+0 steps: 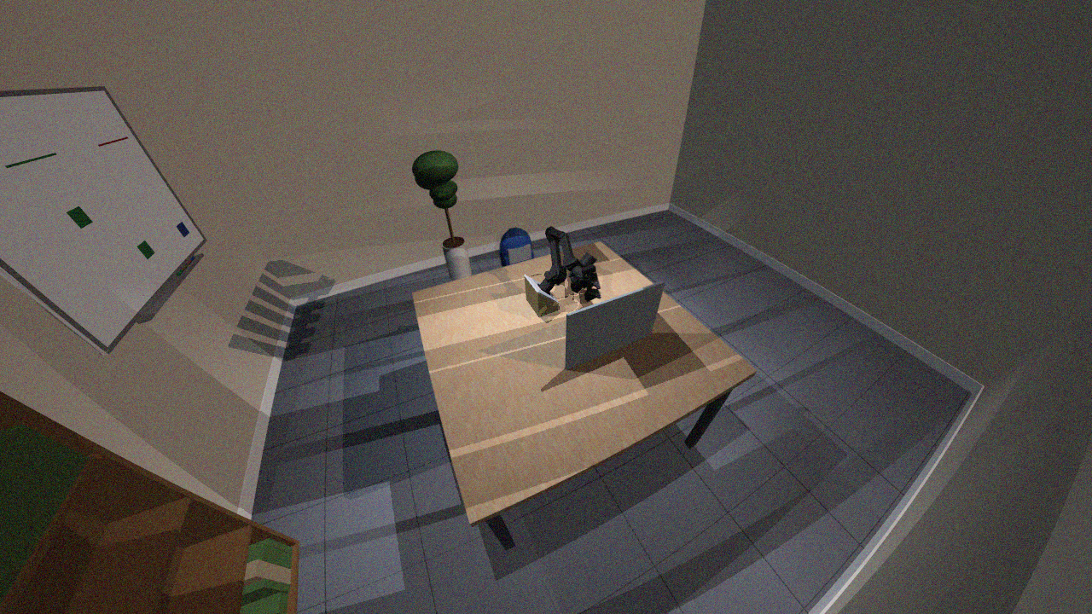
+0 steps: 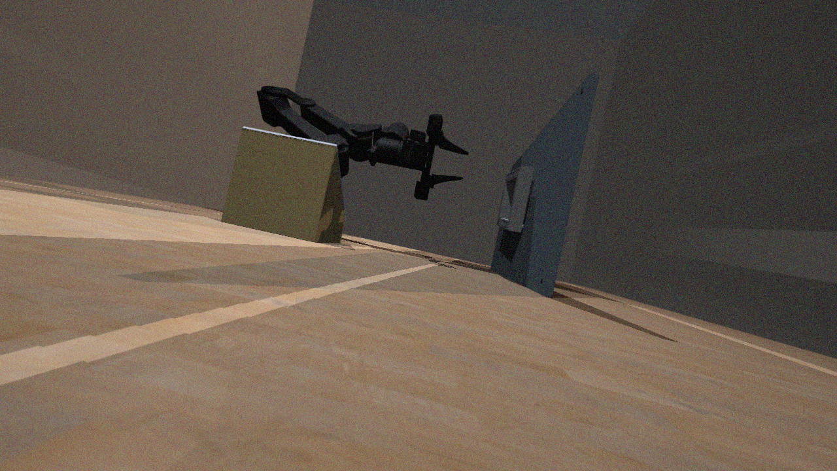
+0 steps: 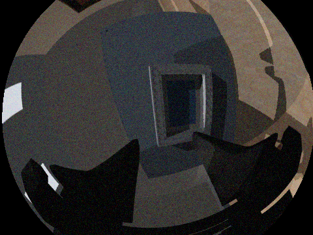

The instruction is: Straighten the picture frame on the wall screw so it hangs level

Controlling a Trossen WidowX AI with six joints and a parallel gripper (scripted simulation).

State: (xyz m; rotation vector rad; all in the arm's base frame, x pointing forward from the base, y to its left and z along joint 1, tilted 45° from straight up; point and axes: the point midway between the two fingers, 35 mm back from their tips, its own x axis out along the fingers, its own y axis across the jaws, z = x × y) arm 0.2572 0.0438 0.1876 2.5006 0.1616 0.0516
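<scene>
My gripper tip is now 13 cm short of the picture frame, 5 cm above it and 2 cm to the right of it. From my gripper tip the other things lie so: wall panel 14 cm ahead, 7 cm below.
</scene>
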